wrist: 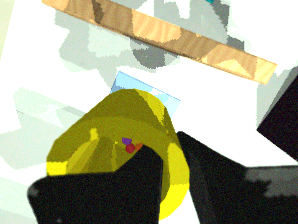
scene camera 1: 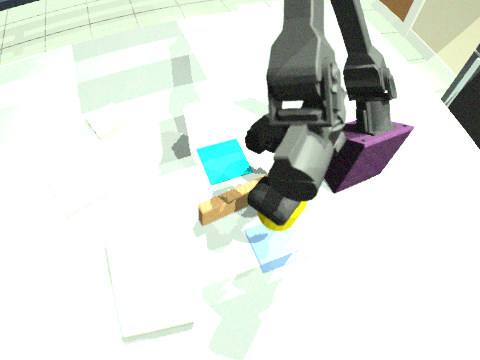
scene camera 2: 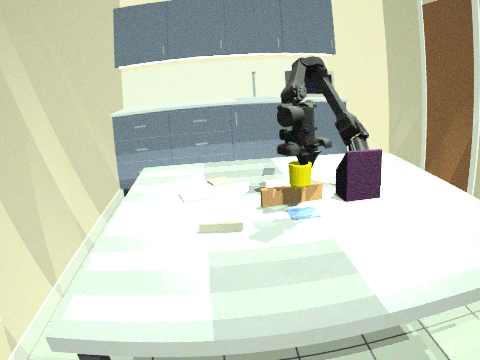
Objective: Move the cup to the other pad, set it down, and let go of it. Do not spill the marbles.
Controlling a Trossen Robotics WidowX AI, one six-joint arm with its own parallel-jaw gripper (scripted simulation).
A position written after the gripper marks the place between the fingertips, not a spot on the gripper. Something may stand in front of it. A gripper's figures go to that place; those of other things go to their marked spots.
Labels:
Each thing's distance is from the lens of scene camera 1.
gripper (scene camera 1: 289,194): 0.58 m
light blue pad (scene camera 1: 273,249): 0.65 m
wooden bar (scene camera 1: 231,201): 0.62 m
cyan pad (scene camera 1: 223,161): 0.72 m
The marked spots on the light blue pad and the cyan pad are 0.21 m apart.

